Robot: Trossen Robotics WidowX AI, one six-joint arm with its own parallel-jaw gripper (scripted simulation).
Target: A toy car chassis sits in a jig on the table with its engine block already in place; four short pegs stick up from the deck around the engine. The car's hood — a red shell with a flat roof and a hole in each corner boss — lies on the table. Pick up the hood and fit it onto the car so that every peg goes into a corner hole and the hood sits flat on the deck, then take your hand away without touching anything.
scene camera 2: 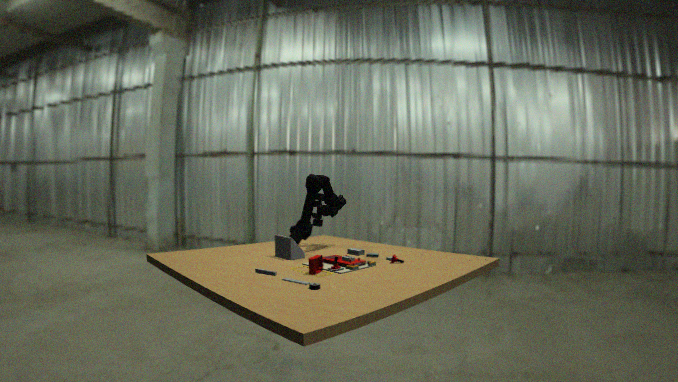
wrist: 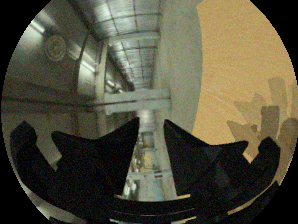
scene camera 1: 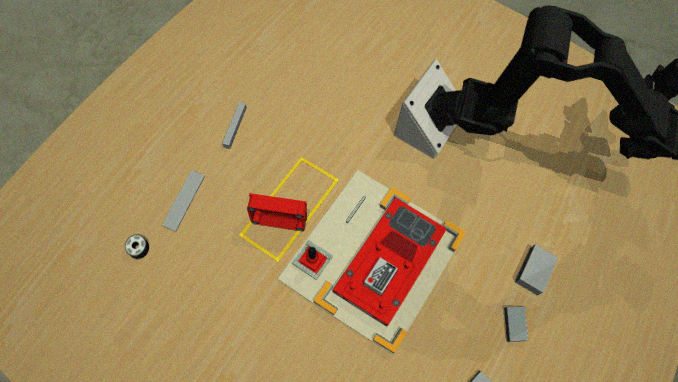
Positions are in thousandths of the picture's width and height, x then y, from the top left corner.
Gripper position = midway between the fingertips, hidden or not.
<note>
In view: my gripper (wrist: 508, 547) and a red hood (scene camera 1: 389, 551).
The wrist view does not show the red hood: it is out of frame.
</note>
